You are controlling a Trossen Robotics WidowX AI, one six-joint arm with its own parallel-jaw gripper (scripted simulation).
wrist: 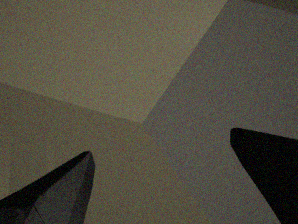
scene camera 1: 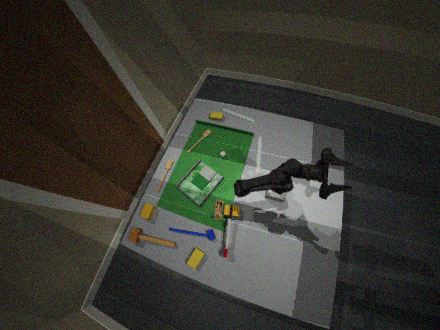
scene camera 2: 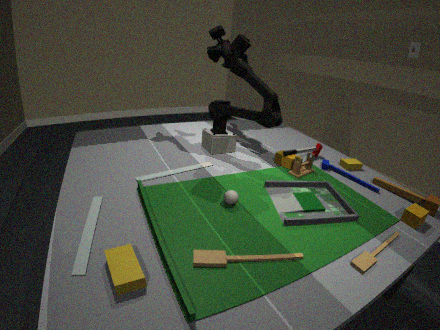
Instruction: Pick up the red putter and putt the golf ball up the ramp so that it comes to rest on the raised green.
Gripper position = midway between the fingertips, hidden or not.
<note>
The gripper (scene camera 1: 352,176) is open and holds nothing.
The gripper is seen too in the wrist view (wrist: 162,148).
</note>
